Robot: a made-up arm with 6 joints.
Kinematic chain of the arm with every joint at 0, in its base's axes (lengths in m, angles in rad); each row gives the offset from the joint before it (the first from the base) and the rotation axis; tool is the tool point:
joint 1: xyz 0 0 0.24 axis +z
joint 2: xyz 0 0.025 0 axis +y
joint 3: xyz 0 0 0.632 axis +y
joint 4: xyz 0 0 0.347 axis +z
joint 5: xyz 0 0 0 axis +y
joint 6: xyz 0 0 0.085 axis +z
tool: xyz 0 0 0
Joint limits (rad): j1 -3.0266..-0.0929 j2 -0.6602..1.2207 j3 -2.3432..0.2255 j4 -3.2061..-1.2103 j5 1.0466..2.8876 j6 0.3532..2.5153
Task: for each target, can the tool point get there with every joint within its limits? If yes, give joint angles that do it. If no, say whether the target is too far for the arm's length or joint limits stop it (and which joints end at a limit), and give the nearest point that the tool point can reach.
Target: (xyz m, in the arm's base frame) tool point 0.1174 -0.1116 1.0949
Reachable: yes | joints -0.8689 0.5306 -0.7600 -3.0533 1.6793 2.0147
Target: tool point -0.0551 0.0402 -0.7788
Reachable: no: joint limits stop it (at a limit: joint 2, joint 3, joint 5) | nearest point -0.2982 0.2175 0.3432 | short by 1.162 m
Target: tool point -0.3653 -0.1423 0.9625
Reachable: yes | joints -2.6441 0.8297 -1.0736 -1.6187 2.0773 2.2610
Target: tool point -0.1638 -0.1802 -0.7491
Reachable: no: joint limits stop it (at a limit: joint 1, joint 2, joint 3, joint 5) | nearest point -0.3750 0.0273 0.3443 | short by 1.133 m
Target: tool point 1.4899 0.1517 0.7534
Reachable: no: too far | nearest point 0.9677 -0.0603 0.5839 | short by 0.589 m
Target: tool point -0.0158 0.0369 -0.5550
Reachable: no: joint limits stop it (at a limit: joint 2, joint 3, joint 5) | nearest point -0.1453 0.3393 0.3432 | short by 0.957 m
